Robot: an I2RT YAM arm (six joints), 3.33 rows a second.
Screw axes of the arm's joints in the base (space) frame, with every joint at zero. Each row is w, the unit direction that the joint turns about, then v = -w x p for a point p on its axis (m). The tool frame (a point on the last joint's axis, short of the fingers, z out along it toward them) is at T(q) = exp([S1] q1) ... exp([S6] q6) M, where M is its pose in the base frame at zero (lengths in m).
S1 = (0, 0, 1, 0, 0, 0)
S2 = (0, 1, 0, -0.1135, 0, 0.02)
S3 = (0, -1, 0, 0.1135, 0, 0.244)
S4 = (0, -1, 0, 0.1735, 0, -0.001)
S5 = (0, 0, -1, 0, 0.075, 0)
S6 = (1, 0, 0, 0, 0.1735, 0)
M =
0 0 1 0.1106
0 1 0 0
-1 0 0 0.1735
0 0 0 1
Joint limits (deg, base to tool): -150..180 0..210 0..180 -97..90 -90..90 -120..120
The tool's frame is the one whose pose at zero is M.
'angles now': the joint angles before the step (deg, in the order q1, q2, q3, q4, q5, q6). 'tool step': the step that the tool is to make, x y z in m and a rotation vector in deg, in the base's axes. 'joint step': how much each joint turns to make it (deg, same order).
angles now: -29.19, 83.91, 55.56, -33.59, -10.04, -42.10
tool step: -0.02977, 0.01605, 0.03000, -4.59, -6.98, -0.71
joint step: 0.01, -11.92, -4.28, 0.74, 0.89, 0.29
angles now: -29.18, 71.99, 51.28, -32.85, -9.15, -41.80
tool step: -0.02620, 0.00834, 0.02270, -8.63, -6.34, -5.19
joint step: -0.38, -10.19, -3.58, 3.23, 6.49, 0.70
